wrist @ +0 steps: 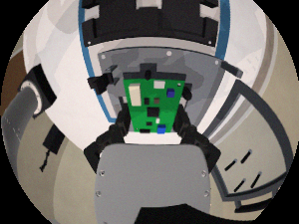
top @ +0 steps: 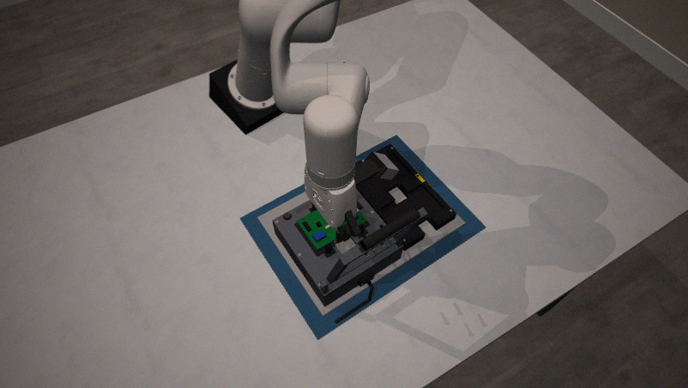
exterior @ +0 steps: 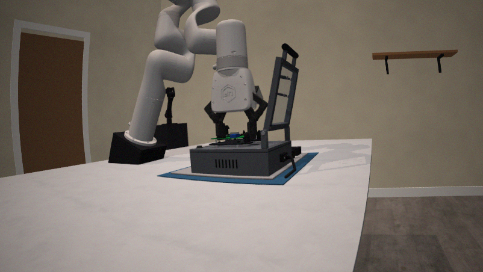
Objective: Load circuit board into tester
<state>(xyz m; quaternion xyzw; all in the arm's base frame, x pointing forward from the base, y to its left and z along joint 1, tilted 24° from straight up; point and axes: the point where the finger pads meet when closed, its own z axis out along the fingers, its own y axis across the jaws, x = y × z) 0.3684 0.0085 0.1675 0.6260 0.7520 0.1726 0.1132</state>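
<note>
My gripper is now right at the green circuit board. The rest, counted from my hand: lid (12 cm ahead, 10 cm above, 3 cm to the left); then pin plate (1 cm to the left, 1 cm below); then tester (4 cm to the left, 3 cm above, 2 cm ahead).
</note>
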